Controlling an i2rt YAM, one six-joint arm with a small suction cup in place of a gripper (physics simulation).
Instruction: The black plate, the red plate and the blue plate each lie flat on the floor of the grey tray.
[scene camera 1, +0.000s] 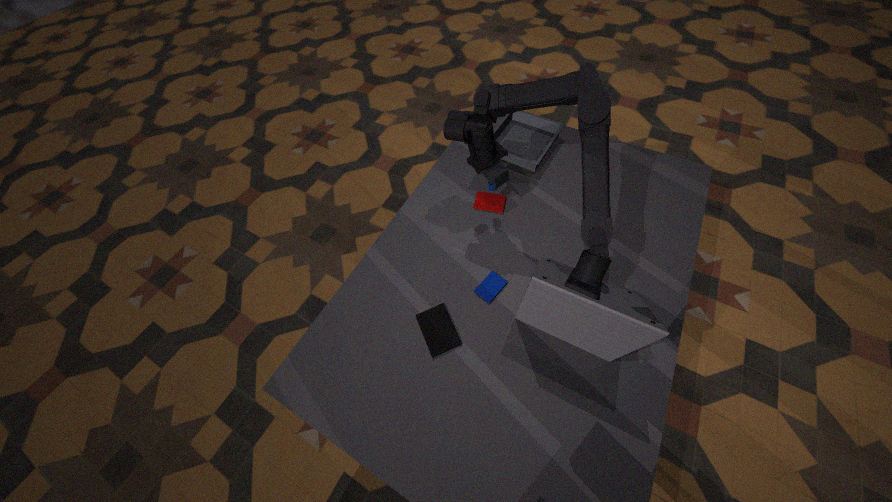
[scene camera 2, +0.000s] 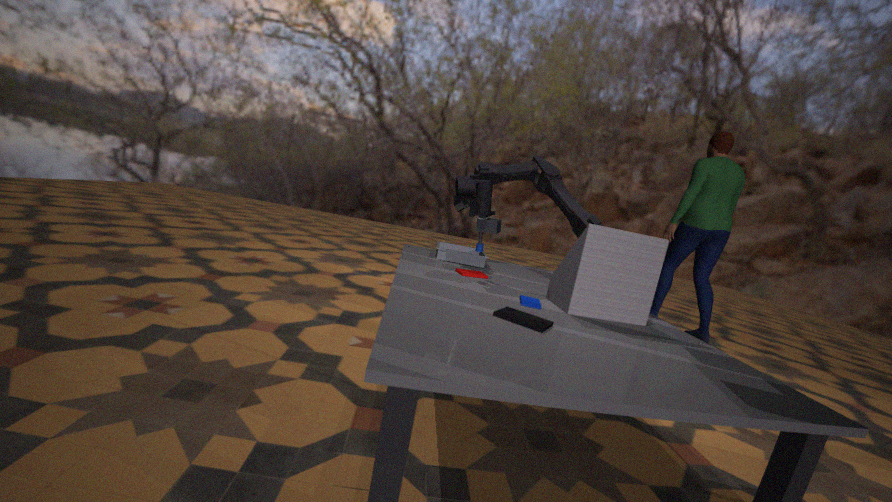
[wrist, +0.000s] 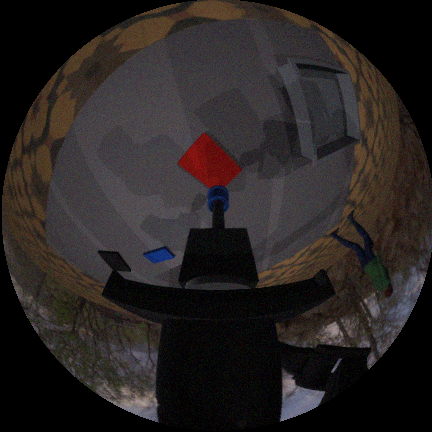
Labels:
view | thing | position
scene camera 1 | my suction cup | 497, 174
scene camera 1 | black plate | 437, 327
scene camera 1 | grey tray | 527, 137
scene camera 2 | my suction cup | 484, 224
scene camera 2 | black plate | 510, 314
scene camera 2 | grey tray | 450, 252
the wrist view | my suction cup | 217, 191
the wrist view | red plate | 204, 159
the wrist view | grey tray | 323, 98

